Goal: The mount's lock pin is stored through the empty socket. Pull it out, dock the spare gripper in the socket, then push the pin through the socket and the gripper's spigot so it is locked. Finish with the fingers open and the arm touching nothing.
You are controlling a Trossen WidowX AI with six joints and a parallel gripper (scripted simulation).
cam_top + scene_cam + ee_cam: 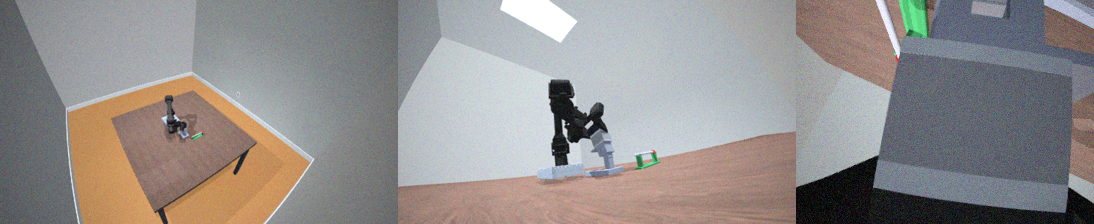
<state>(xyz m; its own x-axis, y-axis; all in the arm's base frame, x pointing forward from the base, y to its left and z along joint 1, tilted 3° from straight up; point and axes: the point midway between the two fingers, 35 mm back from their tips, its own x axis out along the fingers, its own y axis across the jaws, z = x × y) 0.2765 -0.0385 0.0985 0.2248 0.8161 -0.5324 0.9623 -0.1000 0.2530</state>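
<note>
My gripper tip is now 20 mm to the left of the spare gripper and 10 mm above it. Also, from my gripper tip: cradle 120 mm ahead, 110 mm below, 80 mm to the left; then grey mount 90 mm below, 10 mm to the right.
</note>
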